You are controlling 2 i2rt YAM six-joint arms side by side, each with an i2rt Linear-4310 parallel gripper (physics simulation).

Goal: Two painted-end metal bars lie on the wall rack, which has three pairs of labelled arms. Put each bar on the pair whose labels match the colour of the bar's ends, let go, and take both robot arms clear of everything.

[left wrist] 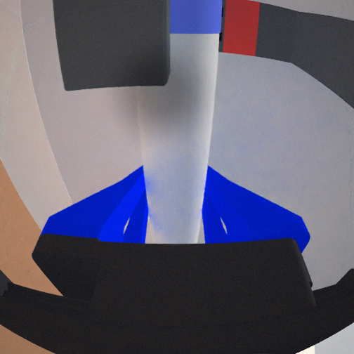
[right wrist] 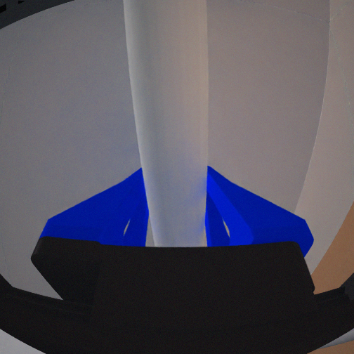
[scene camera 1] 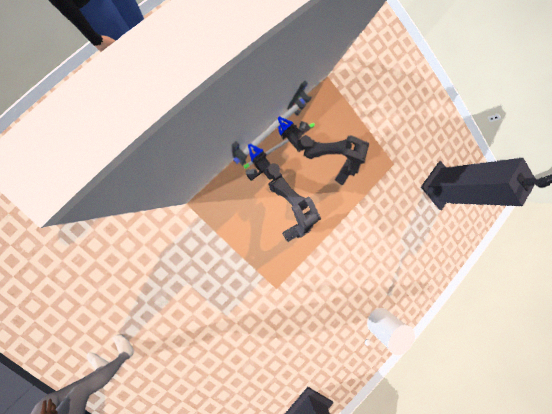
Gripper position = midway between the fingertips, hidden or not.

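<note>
There's a blue-ended bar here, [right wrist: 167,55] and [left wrist: 174,121], and a rack bracket [left wrist: 95,51]. You'd also see my left gripper [left wrist: 174,173] and my right gripper [right wrist: 176,174].
</note>
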